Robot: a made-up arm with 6 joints.
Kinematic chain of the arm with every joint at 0, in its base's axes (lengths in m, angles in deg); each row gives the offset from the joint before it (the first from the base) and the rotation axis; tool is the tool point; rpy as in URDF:
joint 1: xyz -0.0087 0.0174 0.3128 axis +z
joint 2: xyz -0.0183 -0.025 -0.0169 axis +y
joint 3: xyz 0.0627 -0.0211 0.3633 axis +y
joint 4: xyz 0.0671 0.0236 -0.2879 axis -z
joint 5: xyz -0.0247 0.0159 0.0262 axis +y
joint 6: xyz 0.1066 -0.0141 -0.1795 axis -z
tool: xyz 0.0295 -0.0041 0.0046 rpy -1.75 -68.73 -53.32
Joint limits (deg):
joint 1: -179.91..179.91
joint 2: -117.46..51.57
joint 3: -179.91..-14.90
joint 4: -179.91..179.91
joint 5: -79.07..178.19
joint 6: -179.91..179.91
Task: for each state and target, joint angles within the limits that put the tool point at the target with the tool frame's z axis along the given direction. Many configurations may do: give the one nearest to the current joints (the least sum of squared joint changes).
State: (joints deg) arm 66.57 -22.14 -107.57 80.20 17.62 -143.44
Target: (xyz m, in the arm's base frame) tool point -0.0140 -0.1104 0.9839 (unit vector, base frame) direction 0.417 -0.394 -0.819
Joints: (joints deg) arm 20.81 -43.40 -95.93 68.45 -19.16 -167.48
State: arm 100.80 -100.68 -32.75 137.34 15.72 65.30
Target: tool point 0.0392 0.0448 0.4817 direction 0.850 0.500 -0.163
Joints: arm 137.11 -110.15 -15.37 137.39 3.58 74.51
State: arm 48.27 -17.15 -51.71 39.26 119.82 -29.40
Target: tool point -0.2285 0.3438 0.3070 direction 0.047 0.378 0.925
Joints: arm 97.36 23.31 -62.05 58.06 107.85 -7.90
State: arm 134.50 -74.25 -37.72 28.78 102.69 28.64
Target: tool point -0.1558 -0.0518 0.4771 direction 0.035 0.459 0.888
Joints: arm 129.96 -76.76 -15.38 83.98 82.76 60.98
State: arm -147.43 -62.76 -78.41 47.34 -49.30 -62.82
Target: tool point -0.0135 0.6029 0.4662 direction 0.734 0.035 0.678
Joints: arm -109.26 -98.62 -93.71 76.67 -70.84 -37.84
